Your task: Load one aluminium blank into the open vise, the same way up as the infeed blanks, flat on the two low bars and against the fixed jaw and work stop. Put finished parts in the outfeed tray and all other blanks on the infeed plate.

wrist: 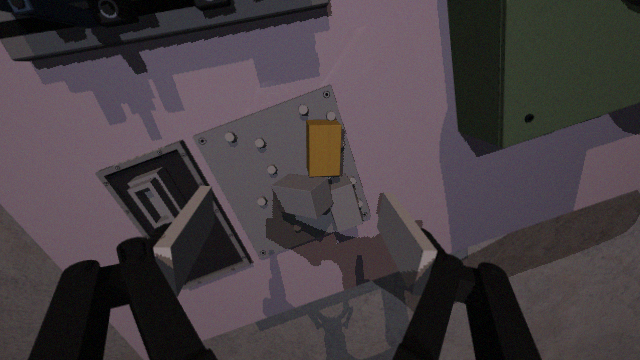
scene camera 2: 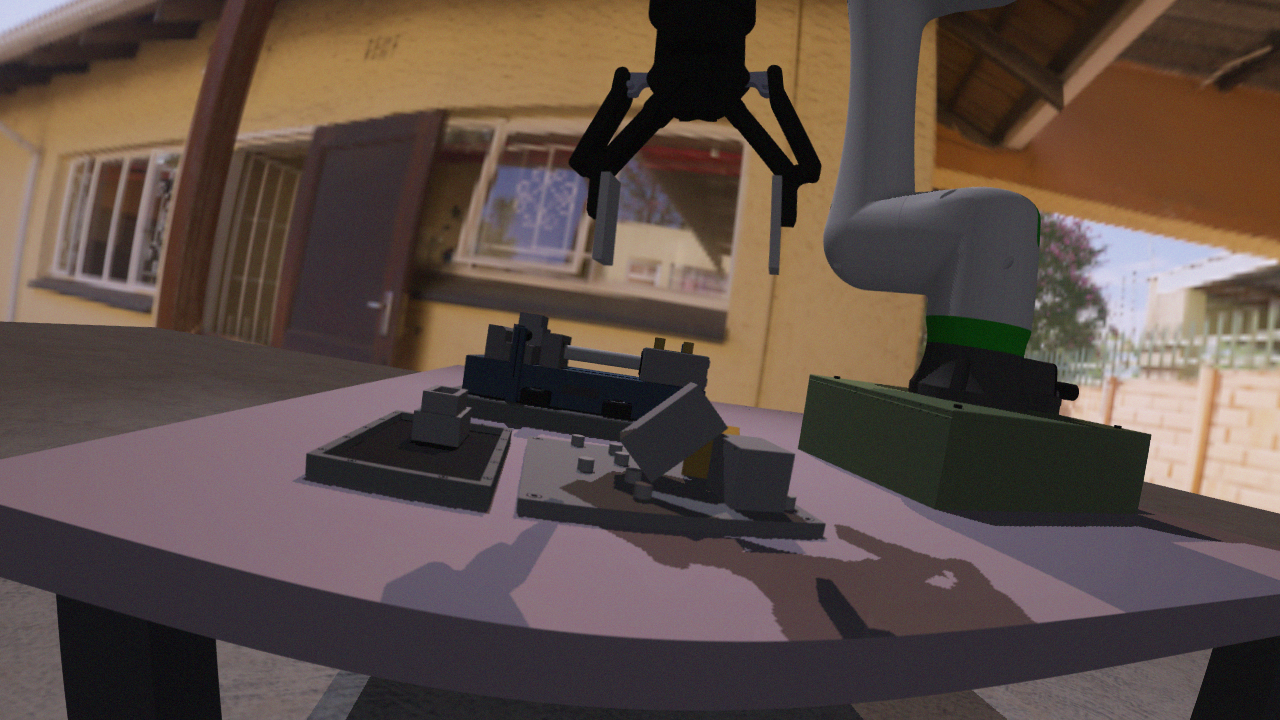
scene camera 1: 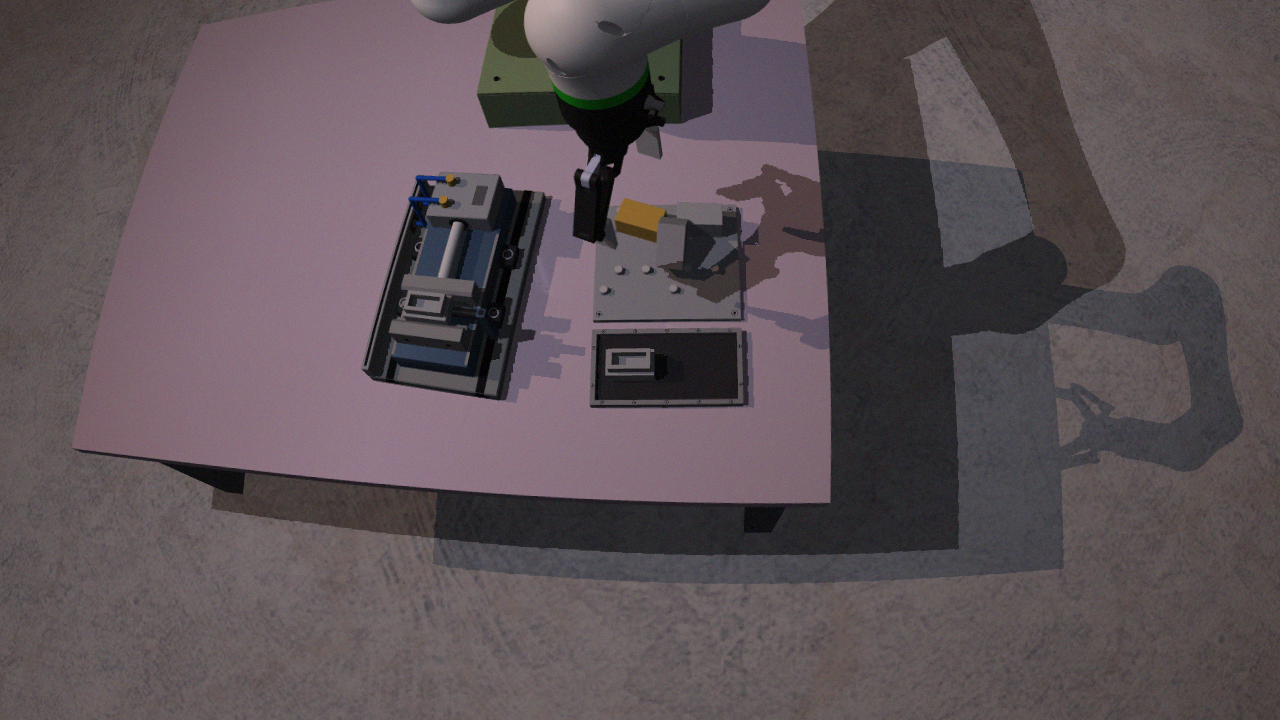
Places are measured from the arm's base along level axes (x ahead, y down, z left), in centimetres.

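Pixels of known places: gripper, fingertip midpoint: (wrist: 299,207) (scene camera 2: 686,265) (scene camera 1: 628,196); arm's base at its link origin: (scene camera 2: 967,400).
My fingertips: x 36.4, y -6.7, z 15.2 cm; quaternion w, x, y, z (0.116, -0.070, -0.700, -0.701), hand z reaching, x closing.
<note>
Ahead of a thing's pixels: the offset from my fingertips to its top centre. "pt": to the spot under its first point.
My gripper (scene camera 1: 623,195) (scene camera 2: 689,265) (wrist: 299,207) is wide open and empty, above the infeed plate @(dx +0.6, dy +14.9, dz +4.1 cm) (scene camera 1: 666,308) (scene camera 2: 546,465) (wrist: 220,165). On the plate, one grey blank @(dx -0.3, dy +8.4, dz +4.7 cm) (scene camera 1: 673,243) (scene camera 2: 673,431) (wrist: 300,195) is tipped on an edge beside an orange-yellow block @(dx -4.0, dy +11.6, dz +0.1 cm) (scene camera 1: 639,219) (scene camera 2: 702,456) (wrist: 325,150). Another grey blank @(dx -5.0, dy +11.4, dz +7.8 cm) (scene camera 1: 700,214) (scene camera 2: 759,474) (wrist: 346,205) sits near the plate's edge. The vise @(dx +7.6, dy +5.9, dz -23.7 cm) (scene camera 1: 460,192) (scene camera 2: 572,385) has a pocketed part @(dx +14.6, dy +4.3, dz -23.6 cm) (scene camera 1: 426,304) between its jaws. A pocketed part @(dx +16.1, dy +11.7, dz +1.8 cm) (scene camera 1: 630,368) (scene camera 2: 441,425) sits in the outfeed tray (scene camera 1: 666,402) (scene camera 2: 402,488) (wrist: 140,160).
Several short pins @(pt dx +5.2, dy +14.2, dz +5.8 cm) (scene camera 1: 674,289) (scene camera 2: 585,464) (wrist: 230,137) rise from the infeed plate. The green robot base (scene camera 1: 528,109) (scene camera 2: 1029,465) (wrist: 560,75) stands behind the plate. The vise is on a dark base to the left in scene camera 1, with blue hose fittings @(pt dx +0.0, dy +4.9, dz -27.5 cm) (scene camera 1: 427,200).
</note>
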